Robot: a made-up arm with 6 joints. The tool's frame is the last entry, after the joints.
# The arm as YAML. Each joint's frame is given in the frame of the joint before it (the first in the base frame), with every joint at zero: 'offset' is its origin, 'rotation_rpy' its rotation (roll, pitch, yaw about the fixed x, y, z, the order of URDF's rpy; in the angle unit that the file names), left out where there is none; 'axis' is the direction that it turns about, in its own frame. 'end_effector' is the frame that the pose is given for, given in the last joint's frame.
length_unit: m
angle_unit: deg
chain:
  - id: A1
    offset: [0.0, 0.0, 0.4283]
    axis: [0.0, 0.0, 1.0]
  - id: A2
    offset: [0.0, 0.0, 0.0]
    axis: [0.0, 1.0, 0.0]
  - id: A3
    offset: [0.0, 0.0, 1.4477]
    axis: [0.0, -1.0, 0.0]
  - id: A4
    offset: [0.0, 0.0, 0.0]
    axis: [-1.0, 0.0, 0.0]
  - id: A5
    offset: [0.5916, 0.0, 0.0]
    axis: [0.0, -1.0, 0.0]
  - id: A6
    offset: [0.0, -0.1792, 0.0]
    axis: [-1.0, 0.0, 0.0]
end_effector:
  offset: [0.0, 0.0, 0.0]
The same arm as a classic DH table. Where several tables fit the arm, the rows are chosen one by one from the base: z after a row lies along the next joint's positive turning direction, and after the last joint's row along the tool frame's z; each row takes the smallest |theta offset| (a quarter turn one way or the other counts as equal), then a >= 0, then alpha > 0; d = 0 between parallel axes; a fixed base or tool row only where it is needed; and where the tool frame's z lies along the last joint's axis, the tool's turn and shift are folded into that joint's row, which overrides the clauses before.
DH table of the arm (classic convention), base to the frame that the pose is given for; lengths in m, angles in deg. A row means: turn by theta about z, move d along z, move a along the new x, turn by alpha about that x. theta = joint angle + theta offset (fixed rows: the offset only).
A1: d 0.4283  theta0 0.00  a 0.0000  alpha -90.00
A2: d 0.0000  theta0 -90.00  a 1.4477  alpha 180.00
A3: d 0.0000  theta0 0.00  a 0.0000  alpha -90.00
A4: d -0.5916  theta0 0.00  a 0.0000  alpha 90.00
A5: d 0.1792  theta0 0.00  a 0.0000  alpha -90.00
A6: d 0.0000  theta0 90.00  a 0.0000  alpha 90.00
tool (fixed): d 0.0000  theta0 -90.00  a 0.0000  alpha 0.00

